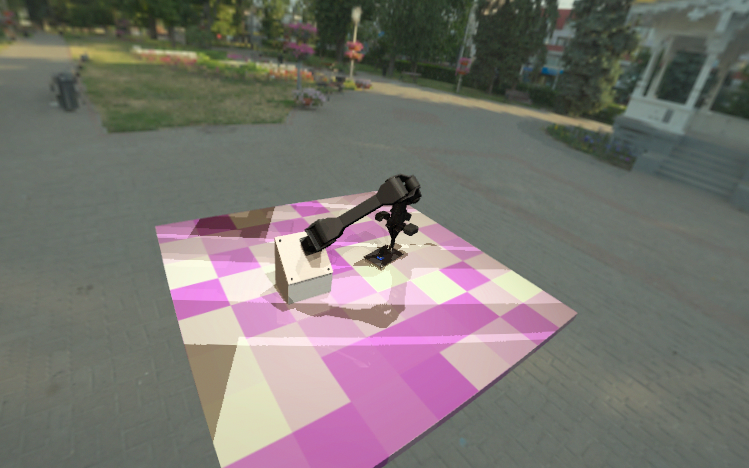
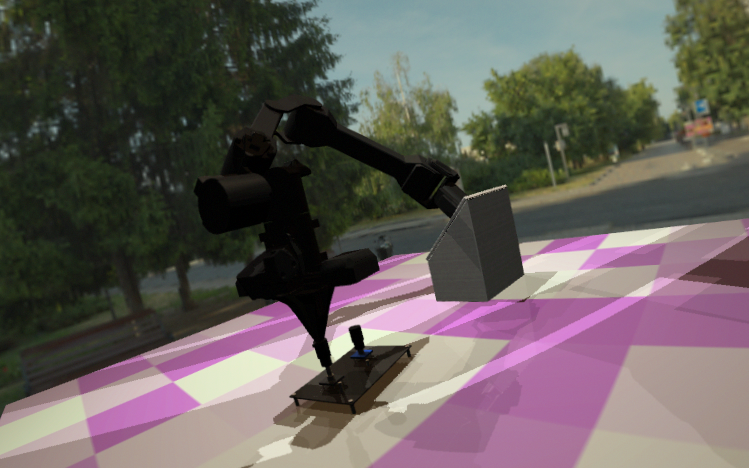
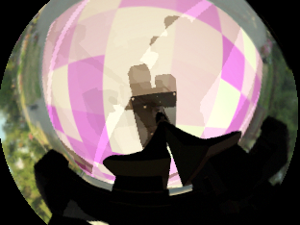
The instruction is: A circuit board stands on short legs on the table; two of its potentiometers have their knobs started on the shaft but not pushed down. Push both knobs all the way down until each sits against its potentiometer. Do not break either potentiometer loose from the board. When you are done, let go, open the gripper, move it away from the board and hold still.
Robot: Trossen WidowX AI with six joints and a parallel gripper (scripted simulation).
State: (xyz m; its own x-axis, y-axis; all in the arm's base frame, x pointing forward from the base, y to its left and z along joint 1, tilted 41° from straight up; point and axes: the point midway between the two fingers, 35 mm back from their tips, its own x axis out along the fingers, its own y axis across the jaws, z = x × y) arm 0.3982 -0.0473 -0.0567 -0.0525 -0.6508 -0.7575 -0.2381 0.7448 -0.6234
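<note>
The grey potentiometer lies 30 mm below my gripper tip.
</note>
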